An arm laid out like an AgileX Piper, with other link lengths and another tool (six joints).
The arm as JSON. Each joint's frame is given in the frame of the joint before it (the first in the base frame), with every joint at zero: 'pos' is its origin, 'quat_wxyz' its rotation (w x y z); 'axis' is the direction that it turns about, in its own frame. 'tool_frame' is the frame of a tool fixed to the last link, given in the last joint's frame.
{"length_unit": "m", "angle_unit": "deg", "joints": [
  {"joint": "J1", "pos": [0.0, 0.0, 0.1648], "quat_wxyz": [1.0, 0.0, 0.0, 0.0], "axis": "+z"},
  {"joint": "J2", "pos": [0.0, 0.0, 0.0], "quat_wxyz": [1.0, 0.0, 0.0, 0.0], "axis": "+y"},
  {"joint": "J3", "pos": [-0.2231, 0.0, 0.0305], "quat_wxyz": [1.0, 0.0, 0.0, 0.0], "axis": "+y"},
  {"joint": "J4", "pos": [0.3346, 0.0, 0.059], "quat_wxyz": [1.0, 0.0, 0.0, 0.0], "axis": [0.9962, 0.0, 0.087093]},
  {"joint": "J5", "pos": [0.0, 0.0, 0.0], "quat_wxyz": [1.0, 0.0, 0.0, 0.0], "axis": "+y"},
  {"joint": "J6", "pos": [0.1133, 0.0, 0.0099], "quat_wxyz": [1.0, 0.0, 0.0, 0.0], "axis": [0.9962, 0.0, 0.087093]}
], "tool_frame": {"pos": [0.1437, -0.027, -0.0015], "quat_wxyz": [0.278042, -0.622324, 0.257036, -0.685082]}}
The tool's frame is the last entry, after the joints.
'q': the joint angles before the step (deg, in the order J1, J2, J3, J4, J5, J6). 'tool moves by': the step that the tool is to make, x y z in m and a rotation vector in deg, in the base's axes. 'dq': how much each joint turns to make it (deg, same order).
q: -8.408 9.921 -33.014 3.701 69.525 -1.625
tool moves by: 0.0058 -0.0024 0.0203 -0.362 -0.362 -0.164
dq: -0.028 4.577 -4.982 -0.324 -0.004 -0.027
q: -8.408 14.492 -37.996 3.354 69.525 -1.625
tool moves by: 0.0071 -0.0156 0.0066 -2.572 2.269 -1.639
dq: -0.023 5.880 -4.006 -3.336 -0.008 0.108
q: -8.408 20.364 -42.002 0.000 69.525 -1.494
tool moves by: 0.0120 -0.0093 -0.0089 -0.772 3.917 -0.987
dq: -0.021 6.877 -2.746 -1.741 -0.364 0.351
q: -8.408 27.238 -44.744 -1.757 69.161 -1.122
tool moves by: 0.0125 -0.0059 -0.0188 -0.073 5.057 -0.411
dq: -0.008 7.342 -2.111 -0.943 -0.235 0.119
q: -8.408 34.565 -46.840 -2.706 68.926 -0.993
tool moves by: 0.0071 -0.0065 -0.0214 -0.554 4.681 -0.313
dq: -0.012 5.573 -0.794 -1.264 -0.231 -0.013
